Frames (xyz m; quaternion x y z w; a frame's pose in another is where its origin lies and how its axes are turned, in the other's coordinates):
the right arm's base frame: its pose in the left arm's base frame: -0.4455 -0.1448 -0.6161 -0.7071 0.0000 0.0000 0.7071
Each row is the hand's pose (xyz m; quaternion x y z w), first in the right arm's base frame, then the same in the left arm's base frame.
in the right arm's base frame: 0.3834 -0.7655 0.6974 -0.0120 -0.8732 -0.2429 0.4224
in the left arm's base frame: -0.0621 0.5526 0.1494 -0.3072 -0.7892 0.4457 0.2902
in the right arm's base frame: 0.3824 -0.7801 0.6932 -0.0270 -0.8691 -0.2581 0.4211
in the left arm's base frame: -0.0631 0.5484 0.1640 -0.3169 -0.7970 0.4320 0.2787
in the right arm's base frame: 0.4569 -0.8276 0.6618 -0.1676 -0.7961 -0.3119 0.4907
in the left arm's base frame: 0.0114 0.5170 0.2115 -0.4655 -0.7835 0.3424 0.2285
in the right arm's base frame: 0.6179 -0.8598 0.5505 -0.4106 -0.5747 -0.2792 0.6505
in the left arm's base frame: 0.1724 0.4057 0.2437 -0.7503 -0.6038 0.2090 0.1696
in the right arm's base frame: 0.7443 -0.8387 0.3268 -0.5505 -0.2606 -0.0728 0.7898
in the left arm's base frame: 0.2988 0.1820 0.2226 -0.9477 -0.2357 0.1328 0.1692
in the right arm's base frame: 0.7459 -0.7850 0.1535 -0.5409 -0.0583 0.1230 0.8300
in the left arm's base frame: 0.3004 0.0087 0.1689 -0.9694 0.0457 0.1282 0.2044
